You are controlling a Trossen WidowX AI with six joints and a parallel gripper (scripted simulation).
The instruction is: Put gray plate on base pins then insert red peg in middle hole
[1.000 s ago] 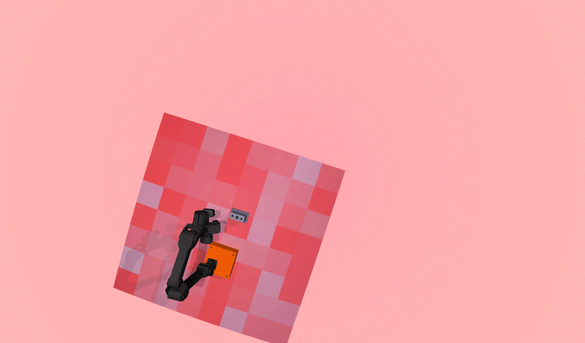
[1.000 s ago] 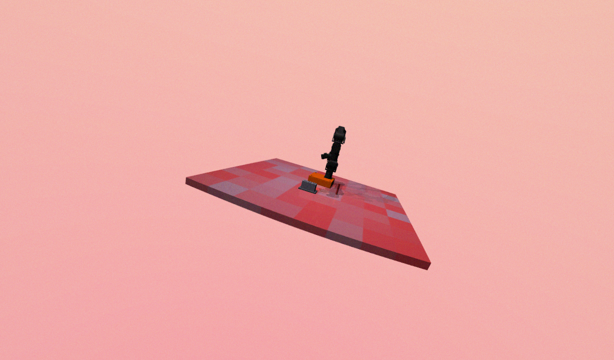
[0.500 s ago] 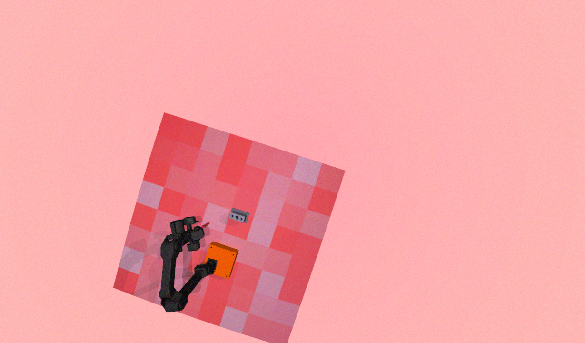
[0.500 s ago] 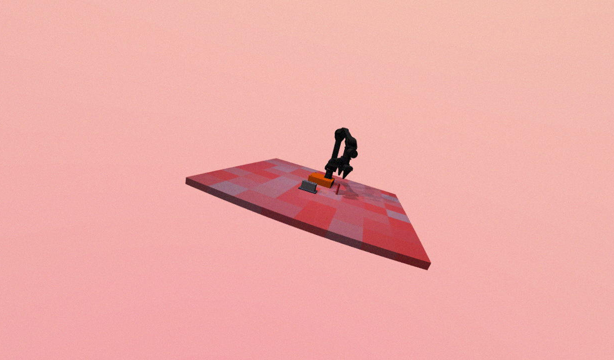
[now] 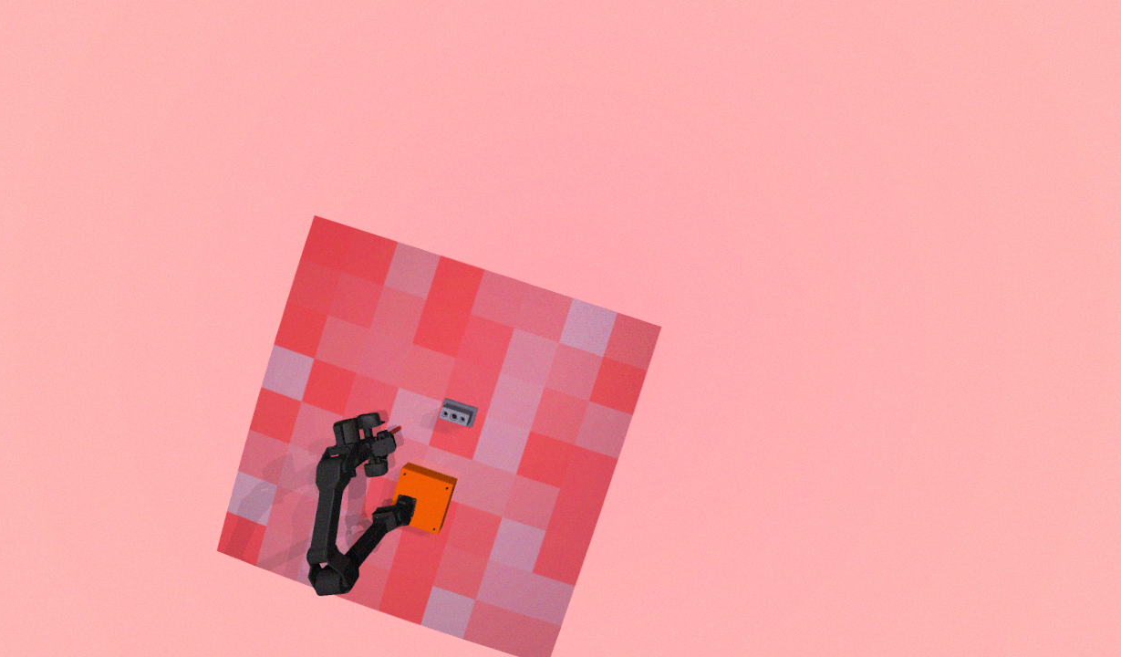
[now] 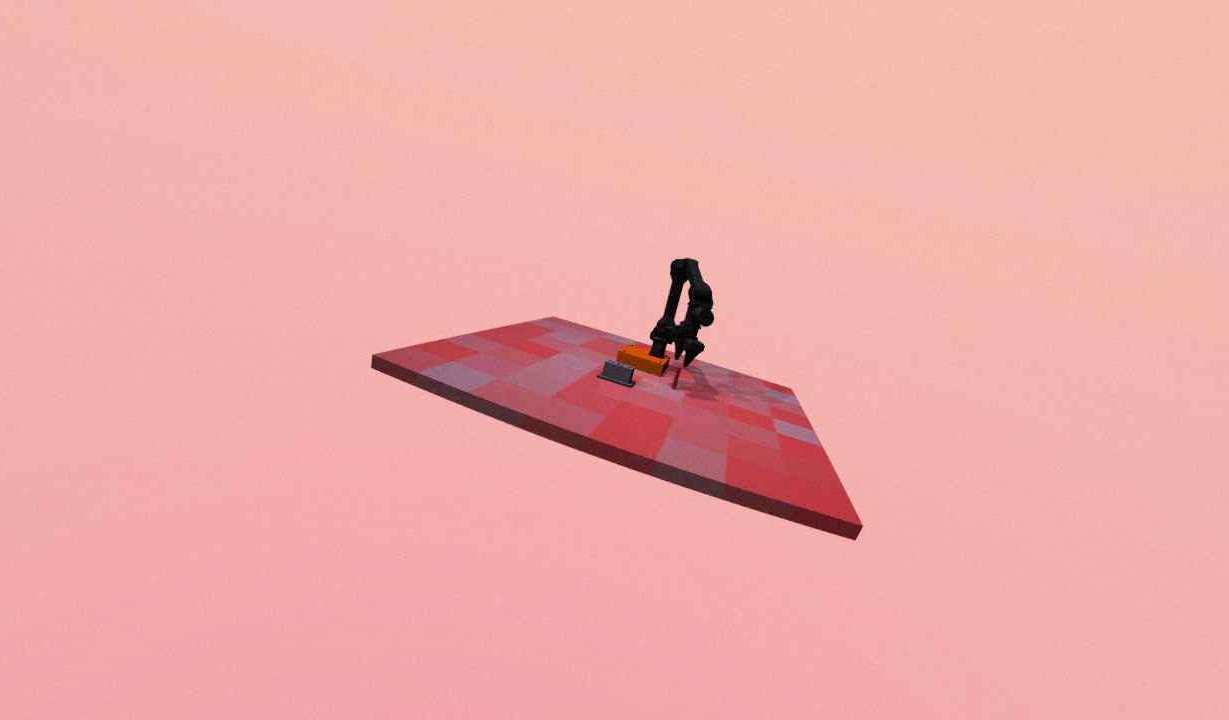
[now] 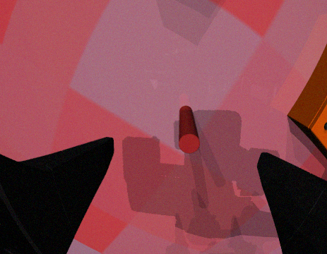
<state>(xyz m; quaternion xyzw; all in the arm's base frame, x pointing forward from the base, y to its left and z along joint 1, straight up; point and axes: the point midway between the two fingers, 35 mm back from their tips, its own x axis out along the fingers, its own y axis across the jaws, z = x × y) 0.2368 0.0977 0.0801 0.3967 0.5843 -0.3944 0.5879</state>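
My gripper tip is 6 cm above the red peg. Round my gripper tip: gray plate: 10 cm ahead, 19 cm to the right, 5 cm below; base: 10 cm ahead, 19 cm to the right, 9 cm below.
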